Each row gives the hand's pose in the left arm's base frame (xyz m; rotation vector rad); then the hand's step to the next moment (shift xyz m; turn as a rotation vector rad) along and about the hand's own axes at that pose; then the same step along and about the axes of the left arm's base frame.
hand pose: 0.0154 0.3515 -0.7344 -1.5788 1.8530 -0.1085
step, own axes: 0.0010 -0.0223 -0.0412 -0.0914 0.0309 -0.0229
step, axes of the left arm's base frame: -0.0037 -0.0215 0.0415 -0.0363 0.0817 0.0429
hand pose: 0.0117 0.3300 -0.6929 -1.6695 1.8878 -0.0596
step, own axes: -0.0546 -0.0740 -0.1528 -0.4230 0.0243 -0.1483
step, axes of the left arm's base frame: -0.0044 -0.0192 0.1773 -0.0827 0.3388 0.2826
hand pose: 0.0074 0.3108 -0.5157 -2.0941 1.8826 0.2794
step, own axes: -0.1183 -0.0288 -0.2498 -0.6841 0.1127 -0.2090
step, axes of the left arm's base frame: -0.0007 0.0239 0.2769 -0.2047 0.5525 0.4210
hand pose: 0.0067 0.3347 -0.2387 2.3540 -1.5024 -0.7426
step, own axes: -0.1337 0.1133 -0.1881 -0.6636 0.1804 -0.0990
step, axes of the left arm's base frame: -0.0305 0.0593 0.2483 -0.3094 0.5111 0.3545
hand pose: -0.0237 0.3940 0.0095 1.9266 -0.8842 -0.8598
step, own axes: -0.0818 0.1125 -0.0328 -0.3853 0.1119 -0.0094
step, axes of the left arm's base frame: -0.0444 0.0342 0.1315 -0.2207 0.2749 0.1918
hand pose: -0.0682 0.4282 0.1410 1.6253 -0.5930 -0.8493
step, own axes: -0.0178 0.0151 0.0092 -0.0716 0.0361 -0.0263
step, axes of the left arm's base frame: -0.0172 0.0047 0.0177 -0.0207 0.0626 0.0527
